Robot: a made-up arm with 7 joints. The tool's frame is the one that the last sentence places.
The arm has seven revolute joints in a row. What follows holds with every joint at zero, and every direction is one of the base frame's.
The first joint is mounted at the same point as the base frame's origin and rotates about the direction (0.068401, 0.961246, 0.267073).
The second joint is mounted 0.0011 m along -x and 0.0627 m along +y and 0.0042 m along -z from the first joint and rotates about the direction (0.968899, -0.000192, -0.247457).
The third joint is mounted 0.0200 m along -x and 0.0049 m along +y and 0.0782 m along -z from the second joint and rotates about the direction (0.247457, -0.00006, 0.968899).
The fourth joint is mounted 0.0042 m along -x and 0.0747 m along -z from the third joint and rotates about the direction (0.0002, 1, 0.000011).
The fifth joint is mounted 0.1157 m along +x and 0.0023 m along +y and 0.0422 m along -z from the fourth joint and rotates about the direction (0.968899, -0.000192, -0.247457).
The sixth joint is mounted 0.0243 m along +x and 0.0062 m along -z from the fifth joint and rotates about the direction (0.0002, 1, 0.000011).
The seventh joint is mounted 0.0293 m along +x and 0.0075 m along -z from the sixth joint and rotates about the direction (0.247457, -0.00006, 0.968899).
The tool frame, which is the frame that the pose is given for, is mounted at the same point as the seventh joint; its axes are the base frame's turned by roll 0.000, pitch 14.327 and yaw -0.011 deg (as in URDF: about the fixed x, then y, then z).
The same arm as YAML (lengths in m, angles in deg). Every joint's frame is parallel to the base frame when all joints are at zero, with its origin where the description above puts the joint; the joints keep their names.
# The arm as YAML. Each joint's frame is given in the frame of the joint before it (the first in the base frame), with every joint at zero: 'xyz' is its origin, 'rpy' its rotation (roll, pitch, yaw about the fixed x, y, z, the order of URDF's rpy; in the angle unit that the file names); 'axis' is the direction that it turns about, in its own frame. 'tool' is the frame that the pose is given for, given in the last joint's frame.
units:
  length: m
  angle: deg
joints:
  - name: joint 1
    type: revolute
    origin:
      xyz: [0.0, 0.0, 0.0]
      rpy: [0.0, 0.0, 0.0]
    axis: [0.068403, 0.961235, 0.26711]
  - name: joint 2
    type: revolute
    origin:
      xyz: [-0.0011, 0.0627, -0.0042]
      rpy: [0.0, 0.0, 0.0]
    axis: [0.968889, -0.0002, -0.247497]
  - name: joint 3
    type: revolute
    origin:
      xyz: [-0.02, 0.0049, -0.0782]
      rpy: [0.0, 0.0, 0.0]
    axis: [0.247497, -0.0001, 0.968889]
  - name: joint 4
    type: revolute
    origin:
      xyz: [-0.0042, 0.0, -0.0747]
      rpy: [0.0, 0.0, 0.0]
    axis: [0.0002, 1.0, 0.0]
  - name: joint 5
    type: revolute
    origin:
      xyz: [0.1157, 0.0023, -0.0422]
      rpy: [0.0, 0.0, 0.0]
    axis: [0.968889, -0.0002, -0.247497]
  - name: joint 6
    type: revolute
    origin:
      xyz: [0.0243, 0.0, -0.0062]
      rpy: [0.0, 0.0, 0.0]
    axis: [0.0002, 1.0, 0.0]
  - name: joint 7
    type: revolute
    origin:
      xyz: [0.0293, 0.0, -0.0075]
      rpy: [0.0, 0.0, 0.0]
    axis: [0.247497, -0.0001, 0.968889]
tool:
  origin:
    xyz: [0.0, 0.0, 0.0]
    rpy: [0.0, 14.33, -0.01]

